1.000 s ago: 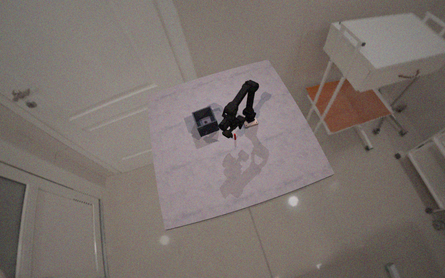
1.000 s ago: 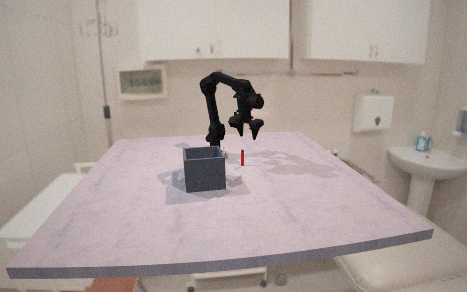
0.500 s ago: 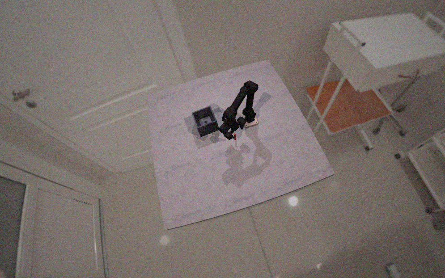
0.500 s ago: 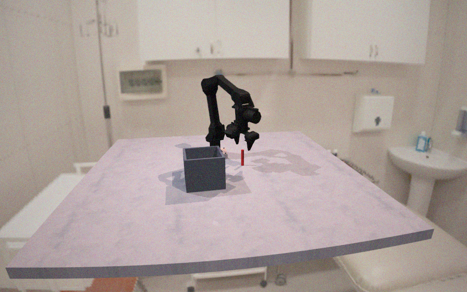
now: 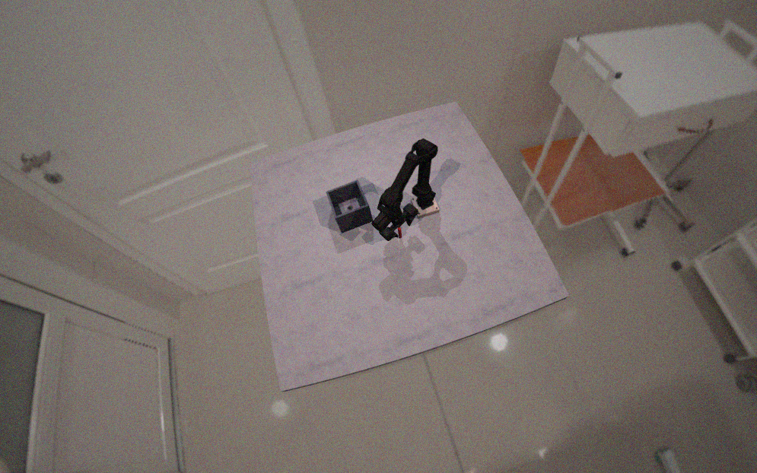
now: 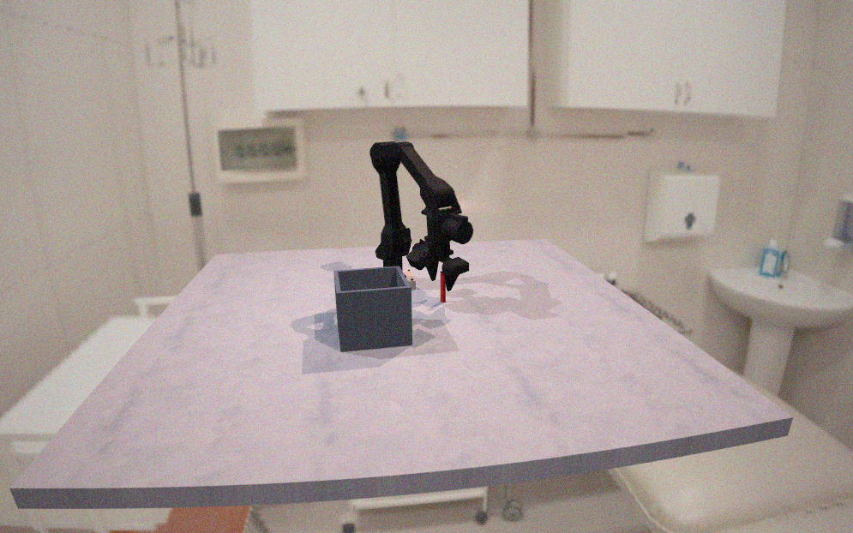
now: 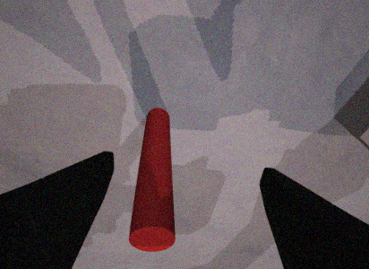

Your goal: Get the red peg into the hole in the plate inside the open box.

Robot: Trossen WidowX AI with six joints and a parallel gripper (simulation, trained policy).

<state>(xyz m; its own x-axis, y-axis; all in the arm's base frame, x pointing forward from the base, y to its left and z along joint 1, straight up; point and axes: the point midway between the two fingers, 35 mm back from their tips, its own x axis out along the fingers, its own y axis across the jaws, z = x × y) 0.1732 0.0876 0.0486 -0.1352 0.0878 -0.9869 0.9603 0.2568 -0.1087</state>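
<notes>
Now: gripper tip 2 cm short of the red peg.
</notes>
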